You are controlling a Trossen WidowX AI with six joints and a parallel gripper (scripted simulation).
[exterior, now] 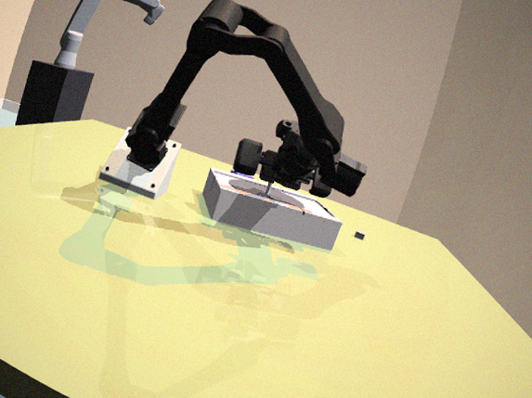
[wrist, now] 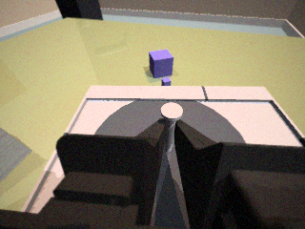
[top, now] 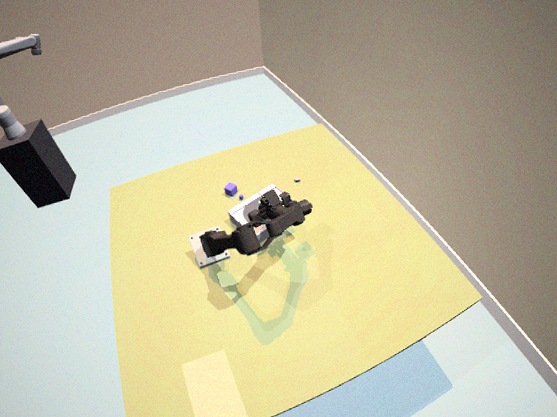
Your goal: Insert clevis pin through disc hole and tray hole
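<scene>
The rimmed steel tray is 50 mm below my gripper tip and 10 mm ahead of it. Round my gripper tip: purple cube (210 mm to the left, 100 mm behind, 70 mm below); aluminium disc (30 mm below); steel clevis pin (10 mm below).
</scene>
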